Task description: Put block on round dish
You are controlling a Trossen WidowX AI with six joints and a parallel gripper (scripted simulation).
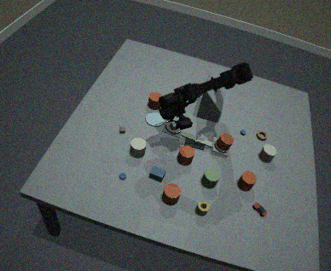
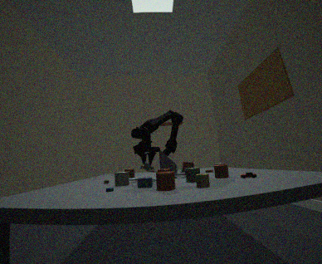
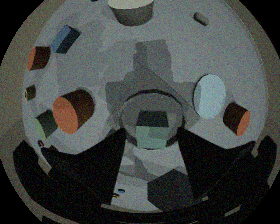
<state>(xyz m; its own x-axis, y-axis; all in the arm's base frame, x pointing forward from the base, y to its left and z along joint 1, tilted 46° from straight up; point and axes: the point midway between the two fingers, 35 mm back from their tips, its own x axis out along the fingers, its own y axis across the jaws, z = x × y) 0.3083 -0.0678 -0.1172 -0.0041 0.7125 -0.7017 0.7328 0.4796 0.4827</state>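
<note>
Right now my gripper tip is 10 mm above the greenish block. Also, from my gripper tip: blue box 250 mm ahead, 80 mm below; pale blue round dish 90 mm behind, 110 mm to the right, 90 mm below.
</note>
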